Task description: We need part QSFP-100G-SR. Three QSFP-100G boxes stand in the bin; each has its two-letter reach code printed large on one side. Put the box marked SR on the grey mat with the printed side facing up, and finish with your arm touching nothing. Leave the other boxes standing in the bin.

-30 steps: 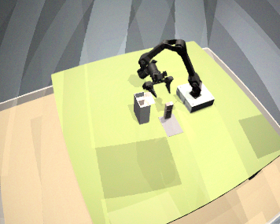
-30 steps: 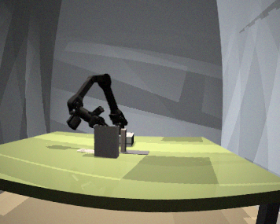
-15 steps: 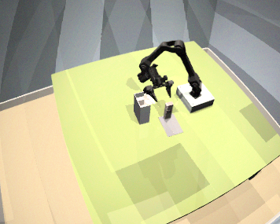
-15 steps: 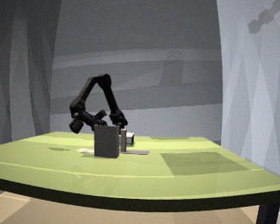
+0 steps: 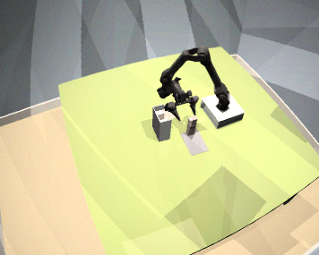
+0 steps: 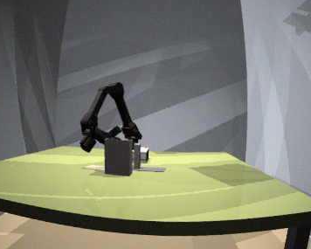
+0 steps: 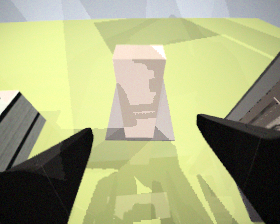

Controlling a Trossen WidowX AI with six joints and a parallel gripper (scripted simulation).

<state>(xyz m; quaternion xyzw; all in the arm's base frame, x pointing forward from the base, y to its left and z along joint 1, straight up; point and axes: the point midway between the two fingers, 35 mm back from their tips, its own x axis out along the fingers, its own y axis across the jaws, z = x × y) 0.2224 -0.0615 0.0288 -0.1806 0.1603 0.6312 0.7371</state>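
Now: the grey mat 20 mm ahead of my gripper tip, 100 mm to the left of it and 80 mm below it. Round my gripper tip: white card (20 mm ahead, 150 mm to the right, 80 mm below).
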